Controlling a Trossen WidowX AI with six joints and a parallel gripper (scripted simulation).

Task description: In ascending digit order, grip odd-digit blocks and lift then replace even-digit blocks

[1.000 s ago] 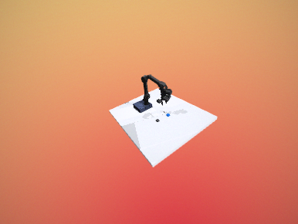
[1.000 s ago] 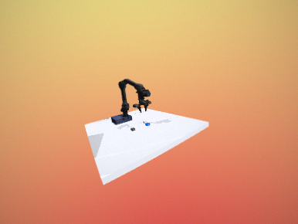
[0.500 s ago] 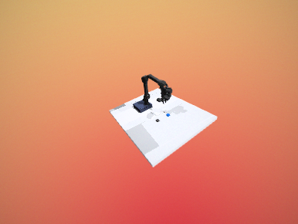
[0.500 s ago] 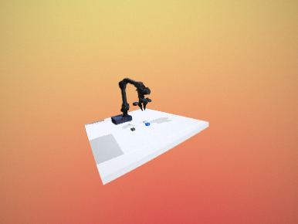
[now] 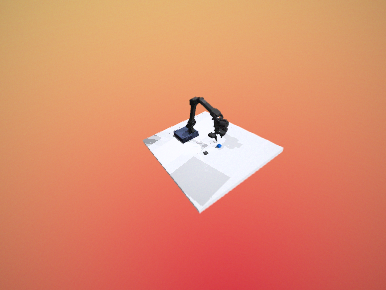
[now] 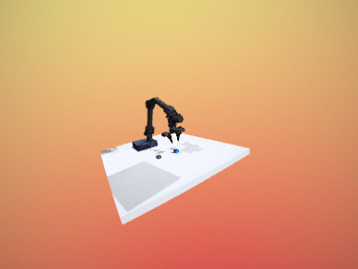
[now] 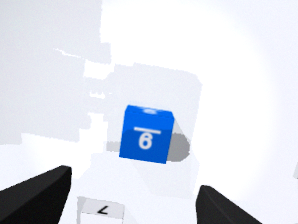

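The blue block lies 70 mm below my gripper tip. Also, from my gripper tip: dark block 160 mm to the right, 70 mm below; then white block 80 mm behind, 70 mm below, 10 mm to the left.
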